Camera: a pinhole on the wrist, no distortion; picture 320 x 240 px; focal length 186.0 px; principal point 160.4 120.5 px. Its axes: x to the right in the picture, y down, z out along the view. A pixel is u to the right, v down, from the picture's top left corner.
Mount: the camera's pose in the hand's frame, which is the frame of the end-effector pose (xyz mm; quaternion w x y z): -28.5 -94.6 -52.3 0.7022 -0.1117 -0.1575 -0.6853
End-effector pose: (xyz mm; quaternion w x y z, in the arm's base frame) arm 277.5 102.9 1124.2 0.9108 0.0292 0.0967 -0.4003
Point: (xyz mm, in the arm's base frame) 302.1 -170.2 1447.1
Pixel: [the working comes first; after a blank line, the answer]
In the camera's frame: 229.1 198.7 335.6

287 231
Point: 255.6 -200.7 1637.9
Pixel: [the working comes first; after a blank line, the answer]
In the camera's frame: 352.5 160.8 486.7

295 182
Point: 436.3 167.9 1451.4
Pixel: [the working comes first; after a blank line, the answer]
In the camera's frame: -83.7 52.9 450.4

126 142
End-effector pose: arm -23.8 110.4 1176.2 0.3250 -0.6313 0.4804 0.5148
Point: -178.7 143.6 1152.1
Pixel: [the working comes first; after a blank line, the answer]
In the camera's frame: -157.8 57.7 212.4

22 171
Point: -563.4 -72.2 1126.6
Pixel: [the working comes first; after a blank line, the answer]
In the camera's frame: -578.1 149.5 313.0

outside the picture
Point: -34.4 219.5 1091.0
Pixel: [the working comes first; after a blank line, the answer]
In the camera's frame: 9.8 93.2 181.0

170 216
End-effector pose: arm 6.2 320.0 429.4 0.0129 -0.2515 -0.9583 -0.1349
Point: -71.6 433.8 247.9
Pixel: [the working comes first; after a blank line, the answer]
In the camera's frame: -2.1 152.6 265.5

159 227
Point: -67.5 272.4 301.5
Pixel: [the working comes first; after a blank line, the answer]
In the camera's frame: 72.7 67.0 138.9

258 210
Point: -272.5 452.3 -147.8
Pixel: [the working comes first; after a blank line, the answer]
In the camera's frame: 309.4 315.6 537.0

268 230
